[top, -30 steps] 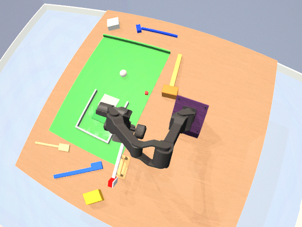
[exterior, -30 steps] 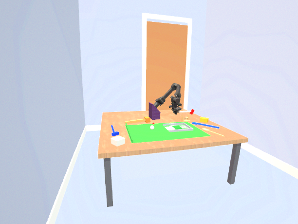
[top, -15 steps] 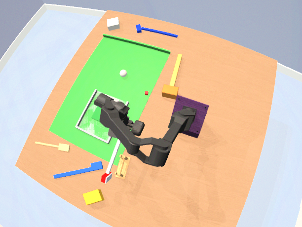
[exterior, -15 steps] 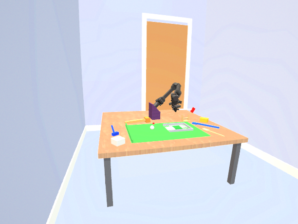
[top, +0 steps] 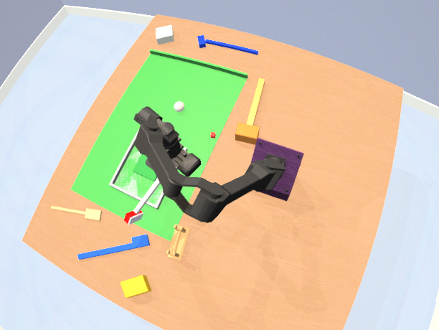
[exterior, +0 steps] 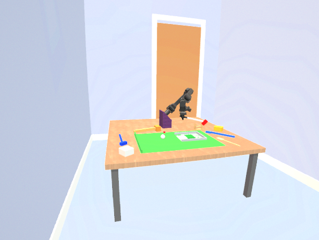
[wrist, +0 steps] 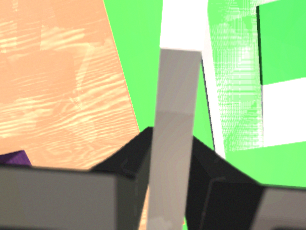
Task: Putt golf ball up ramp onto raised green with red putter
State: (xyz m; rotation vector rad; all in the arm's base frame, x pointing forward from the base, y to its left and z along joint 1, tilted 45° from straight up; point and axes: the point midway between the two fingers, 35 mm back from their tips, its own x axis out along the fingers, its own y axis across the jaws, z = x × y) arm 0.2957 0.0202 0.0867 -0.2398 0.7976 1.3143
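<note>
My gripper tip is 4 cm short of the red putter and 11 cm to the right of it. Also, from my gripper tip: small red cube (4 cm behind, 18 cm to the right, 13 cm below); wooden rack (6 cm behind, 23 cm to the left, 11 cm below); green mat (18 cm ahead, 15 cm to the right, 14 cm below).
</note>
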